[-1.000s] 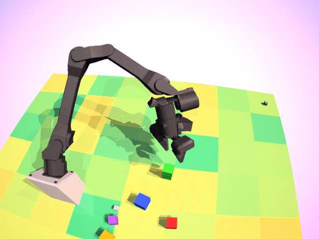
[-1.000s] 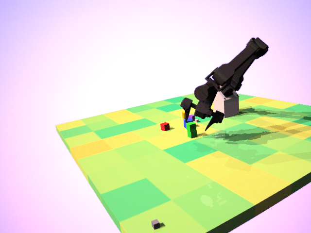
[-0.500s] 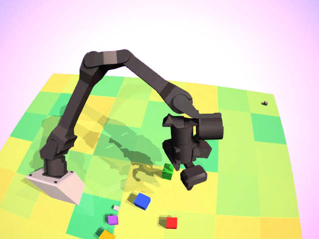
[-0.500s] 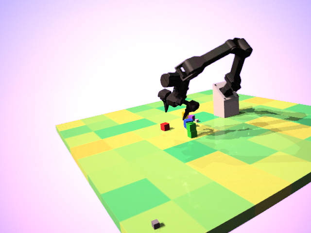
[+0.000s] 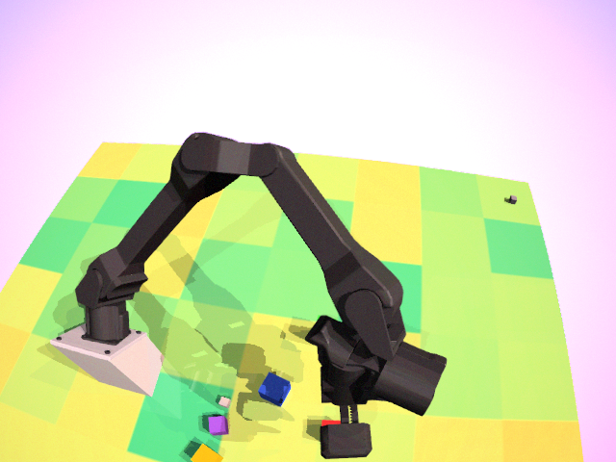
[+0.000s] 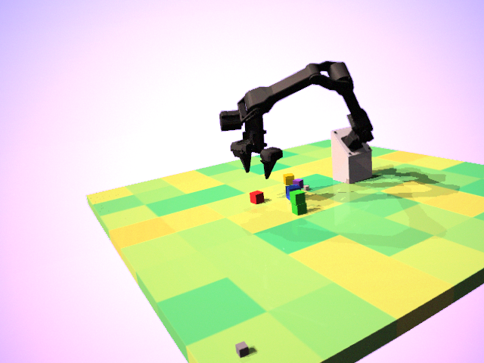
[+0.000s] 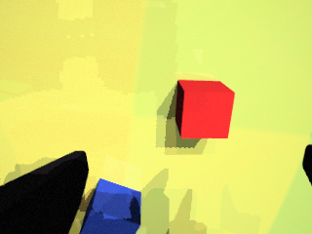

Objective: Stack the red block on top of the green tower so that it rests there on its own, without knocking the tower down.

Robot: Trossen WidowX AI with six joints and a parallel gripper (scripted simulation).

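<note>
My gripper tip is 10 mm past the red block, 20 mm to the left of it and 80 mm above it. Round my gripper tip: purple block: 200 mm behind, 30 mm to the right, 80 mm below; then tiny pale block: 190 mm behind, 20 mm to the left, 90 mm below; then blue block: 110 mm behind, 50 mm to the left, 80 mm below.
</note>
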